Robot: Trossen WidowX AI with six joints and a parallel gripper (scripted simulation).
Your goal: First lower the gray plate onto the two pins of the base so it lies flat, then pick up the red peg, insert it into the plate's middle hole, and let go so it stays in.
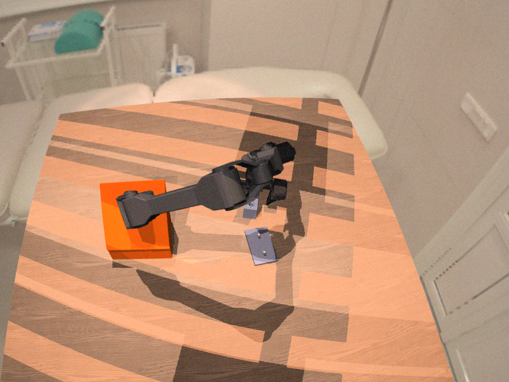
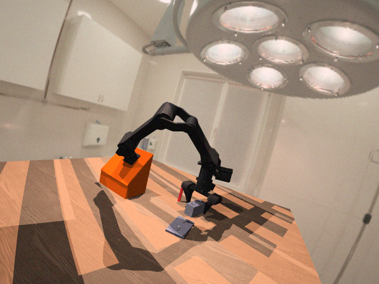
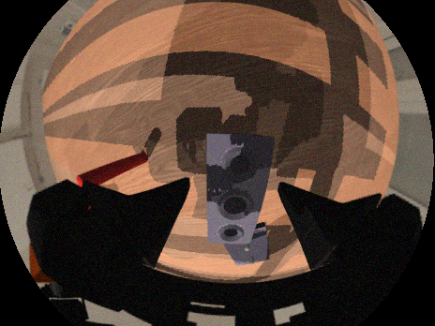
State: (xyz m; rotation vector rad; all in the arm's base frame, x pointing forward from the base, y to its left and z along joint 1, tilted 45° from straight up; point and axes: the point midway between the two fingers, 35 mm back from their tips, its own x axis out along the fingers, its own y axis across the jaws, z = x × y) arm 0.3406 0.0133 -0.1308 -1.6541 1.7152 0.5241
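Now: the gray plate 2 cm above my gripper tip. The rest, counted from my gripper tip: base (15 cm to the right, 1 cm below, 1 cm ahead); red peg (11 cm behind, 4 cm to the left, 2 cm above).
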